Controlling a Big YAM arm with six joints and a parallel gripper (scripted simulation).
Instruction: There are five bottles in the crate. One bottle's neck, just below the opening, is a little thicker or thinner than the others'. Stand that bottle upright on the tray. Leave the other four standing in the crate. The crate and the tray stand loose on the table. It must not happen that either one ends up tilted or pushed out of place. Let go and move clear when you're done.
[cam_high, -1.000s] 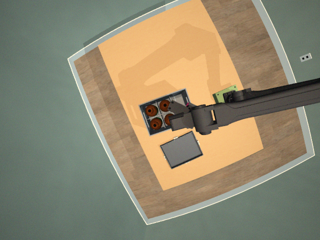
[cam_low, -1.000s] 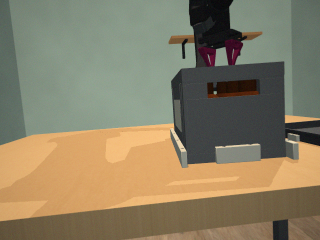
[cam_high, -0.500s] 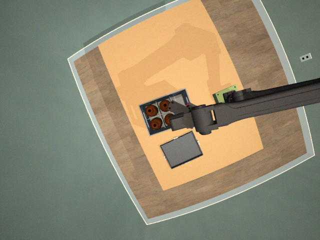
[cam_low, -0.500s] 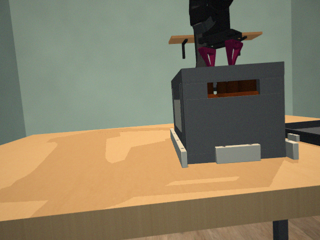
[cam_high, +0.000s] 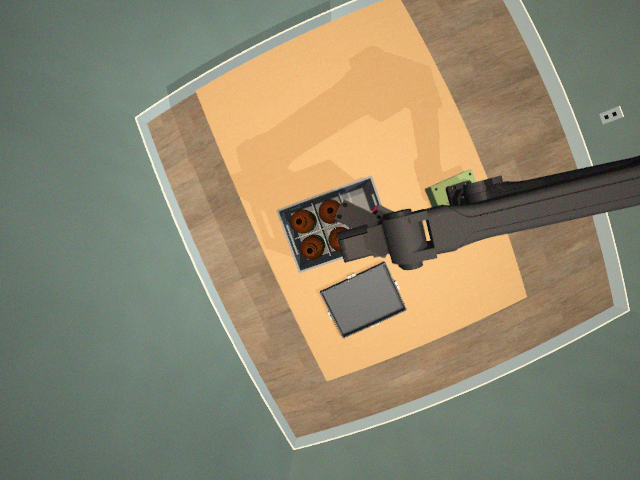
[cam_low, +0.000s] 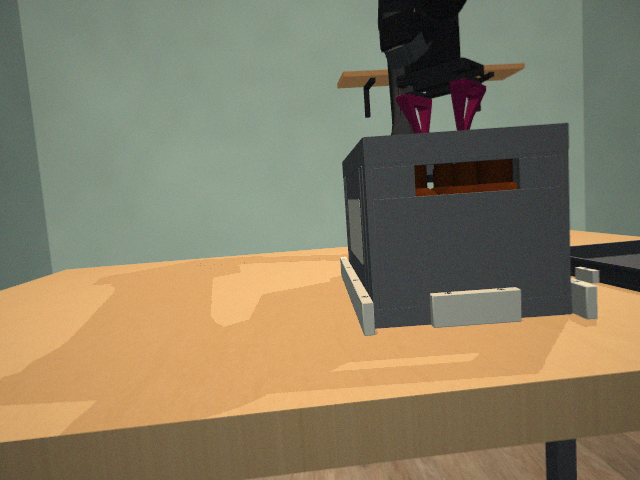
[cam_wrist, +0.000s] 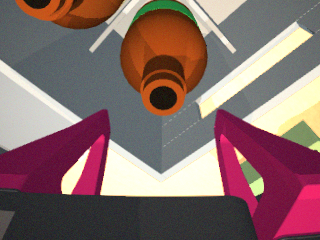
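Right now my hand is 110 mm above the dark grey crate, 90 mm short of it and 40 mm to the left of it. Round my hand: grey tray (240 mm to the left, 180 mm below, 80 mm ahead).
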